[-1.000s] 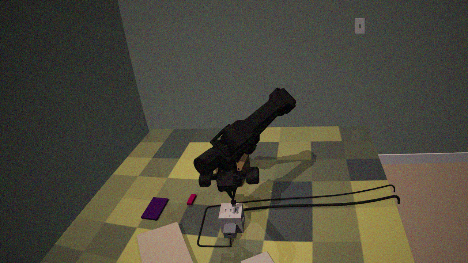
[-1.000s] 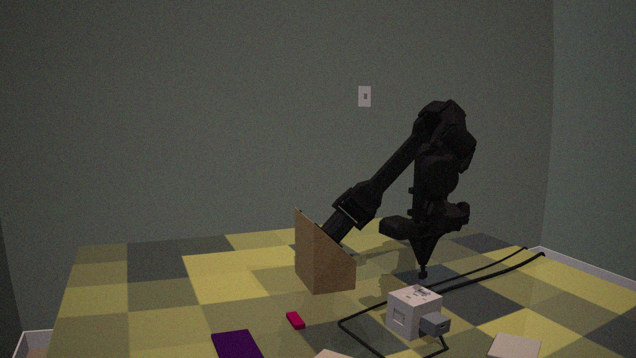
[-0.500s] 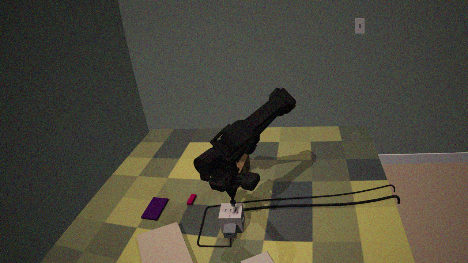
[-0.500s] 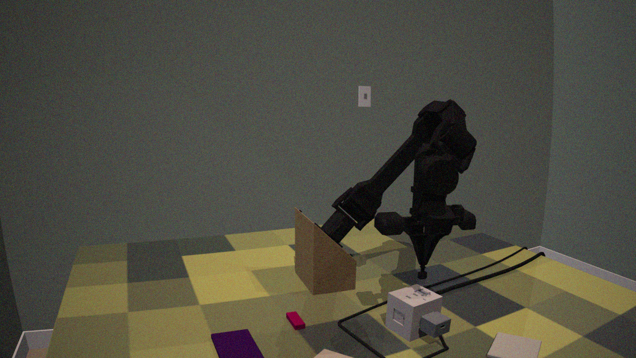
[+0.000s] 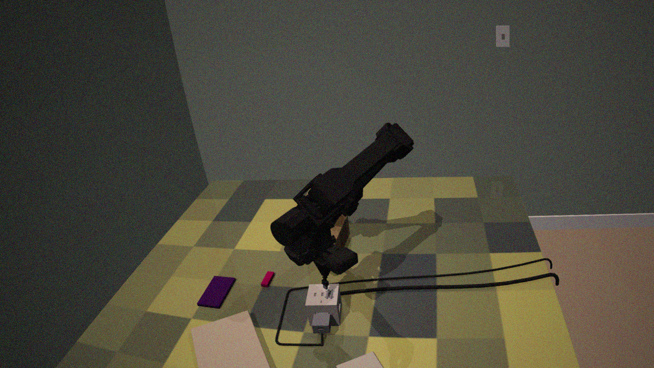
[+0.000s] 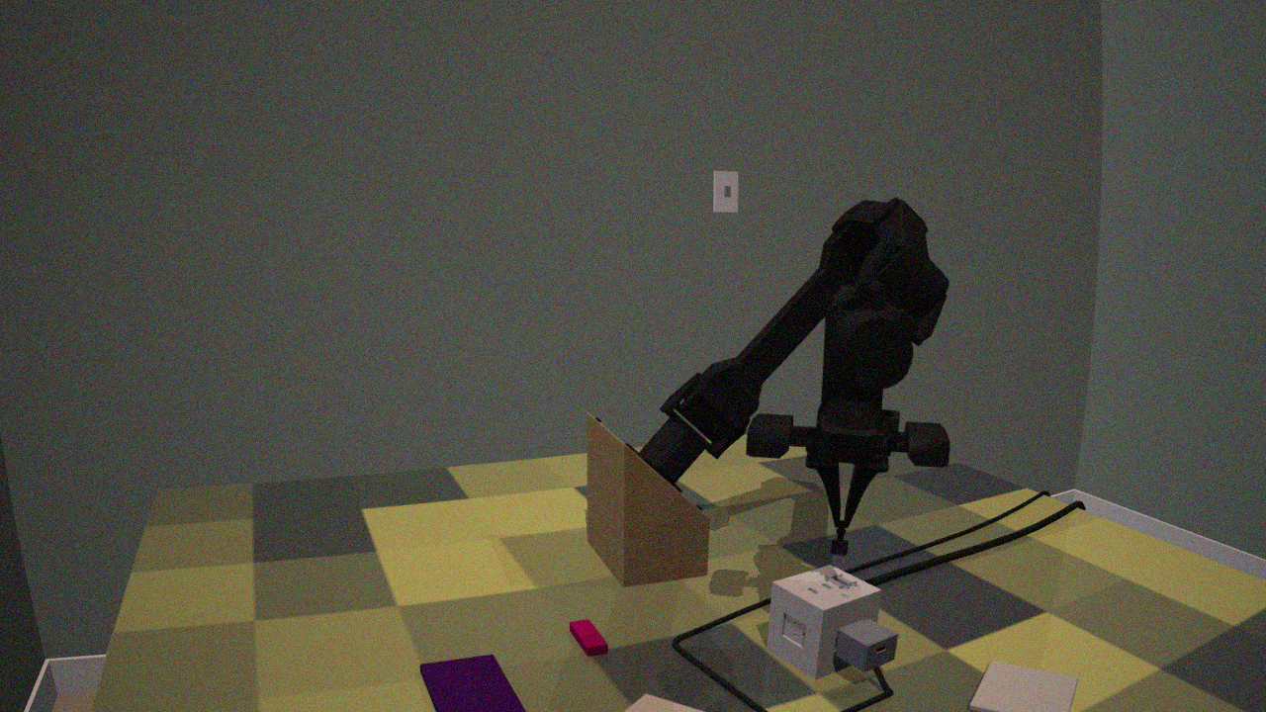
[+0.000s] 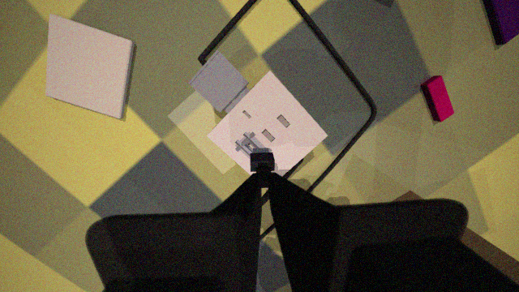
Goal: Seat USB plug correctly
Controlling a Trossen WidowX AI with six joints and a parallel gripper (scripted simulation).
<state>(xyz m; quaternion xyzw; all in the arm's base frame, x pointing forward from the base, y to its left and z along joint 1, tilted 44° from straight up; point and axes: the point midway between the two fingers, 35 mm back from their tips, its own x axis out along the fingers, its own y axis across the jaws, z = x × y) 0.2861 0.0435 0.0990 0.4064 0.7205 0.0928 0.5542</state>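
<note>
The black USB plug lies 2 cm below my gripper tip. From my gripper tip the other things lie so: small pink block 8 cm behind, 23 cm to the right, 13 cm below; then purple flat card 1 cm ahead, 35 cm to the right, 13 cm below.
</note>
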